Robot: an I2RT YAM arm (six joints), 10 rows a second.
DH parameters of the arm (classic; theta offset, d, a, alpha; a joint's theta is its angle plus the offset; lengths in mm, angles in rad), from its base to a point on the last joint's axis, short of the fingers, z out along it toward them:
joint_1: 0 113.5 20 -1.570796
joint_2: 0 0 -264 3.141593
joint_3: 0.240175 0 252.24 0
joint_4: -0.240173 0 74 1.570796
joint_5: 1.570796 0 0 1.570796
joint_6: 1.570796 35.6 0 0
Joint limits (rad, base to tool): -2.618..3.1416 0..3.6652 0..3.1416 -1.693..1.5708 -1.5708..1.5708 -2.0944..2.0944
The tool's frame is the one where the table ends.
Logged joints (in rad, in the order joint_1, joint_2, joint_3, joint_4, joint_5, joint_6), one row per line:
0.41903, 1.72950, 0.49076, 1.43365, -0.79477, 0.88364
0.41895, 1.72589, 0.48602, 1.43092, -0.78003, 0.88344
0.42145, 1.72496, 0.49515, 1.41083, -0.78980, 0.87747
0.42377, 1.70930, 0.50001, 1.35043, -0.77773, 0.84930
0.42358, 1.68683, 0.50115, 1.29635, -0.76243, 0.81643
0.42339, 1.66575, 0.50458, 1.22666, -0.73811, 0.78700
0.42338, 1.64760, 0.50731, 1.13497, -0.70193, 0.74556
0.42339, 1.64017, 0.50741, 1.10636, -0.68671, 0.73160
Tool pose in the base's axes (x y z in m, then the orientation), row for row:
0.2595, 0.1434, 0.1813, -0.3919, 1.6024, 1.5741
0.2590, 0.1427, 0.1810, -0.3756, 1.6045, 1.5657
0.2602, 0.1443, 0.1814, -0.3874, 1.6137, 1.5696
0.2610, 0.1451, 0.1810, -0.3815, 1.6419, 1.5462
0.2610, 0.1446, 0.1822, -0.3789, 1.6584, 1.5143
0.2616, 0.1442, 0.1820, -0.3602, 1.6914, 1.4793
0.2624, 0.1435, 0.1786, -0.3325, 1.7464, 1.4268
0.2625, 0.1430, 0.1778, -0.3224, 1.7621, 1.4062
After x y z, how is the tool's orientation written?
As a rotation vector, in radians.
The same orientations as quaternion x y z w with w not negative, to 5 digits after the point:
-0.15618, 0.63857, 0.62730, 0.41753
-0.14990, 0.64035, 0.62487, 0.42073
-0.15425, 0.64253, 0.62497, 0.41567
-0.15180, 0.65333, 0.61525, 0.41424
-0.15108, 0.66126, 0.60380, 0.41873
-0.14368, 0.67466, 0.59006, 0.41954
-0.13252, 0.69605, 0.56867, 0.41781
-0.12855, 0.70263, 0.56071, 0.41880

